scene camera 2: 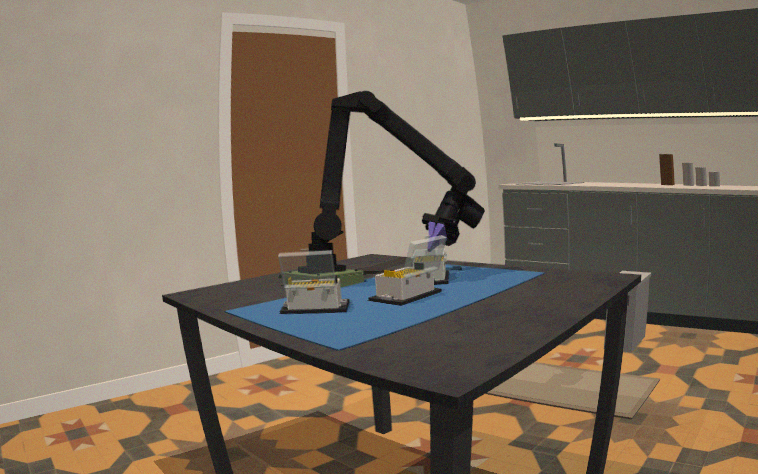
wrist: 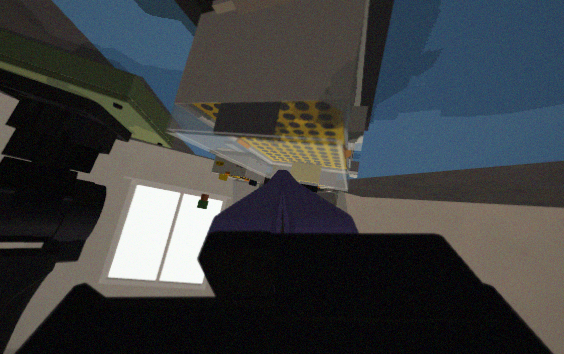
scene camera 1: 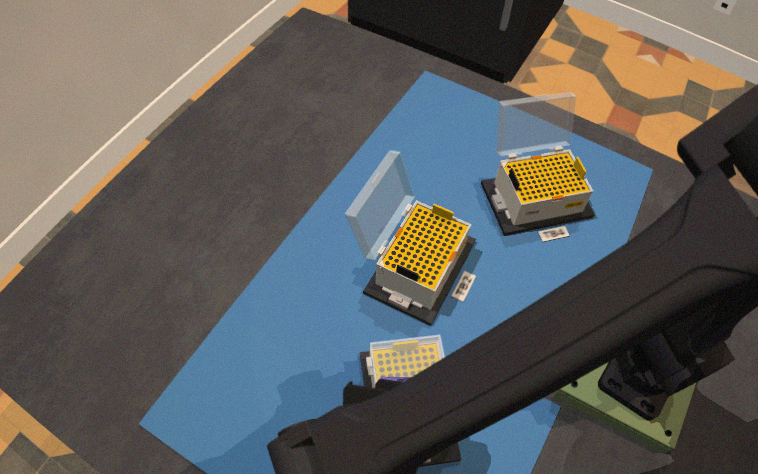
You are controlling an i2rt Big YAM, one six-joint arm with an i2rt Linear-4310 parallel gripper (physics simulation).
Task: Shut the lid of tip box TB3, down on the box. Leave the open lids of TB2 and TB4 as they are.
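Frame: origin at the arm's base, x back, y right, z up, level; millimetres.
Seen in the pictures: gripper, fingertip midpoint: (scene camera 2: 428,250) (wrist: 282,177); arm's base at its link origin: (wrist: 80,109) (scene camera 1: 642,367).
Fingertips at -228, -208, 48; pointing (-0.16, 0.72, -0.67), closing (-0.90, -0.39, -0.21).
Observation:
Offsets run from my fingertips to a thing's middle, as dx, dy, dz. "*": to the spot under its first point. Level surfaces: height alone.
TB3 {+10, +6, -43} (scene camera 1: 385,366) (wrist: 280,55), a pale box with a yellow tip rack, is partly hidden by the arm in scene camera 1. Its clear lid {+2, -2, -13} (scene camera 1: 416,354) (wrist: 300,133) lies over the rack, flat or nearly so; whether it is fully seated I cannot tell. My gripper (scene camera 2: 431,247) (wrist: 282,177) is shut and empty, its purple fingertips at the lid's top; exact contact is unclear. TB2 {-91, +178, -48} (scene camera 1: 405,287) (scene camera 2: 405,286) has its clear lid {* -174, +169, +17} (scene camera 1: 380,204) (scene camera 2: 422,248) standing open. TB4 {-15, +383, -48} (scene camera 1: 550,209) (scene camera 2: 313,297) has its clear lid (scene camera 1: 536,122) (scene camera 2: 304,261) standing open.
The boxes stand on dark bases on a blue mat {dz -81} (scene camera 1: 251,346) (scene camera 2: 346,335). TB2 stands between TB3 and TB4. My arm (scene camera 1: 503,335) (scene camera 2: 413,136) reaches over the mat from a green base plate (scene camera 1: 631,416) (scene camera 2: 352,276). Name cards TB2 {* -36, +185, -79} (scene camera 1: 463,286) and TB4 {* +27, +348, -79} (scene camera 1: 553,233) lie beside their boxes.

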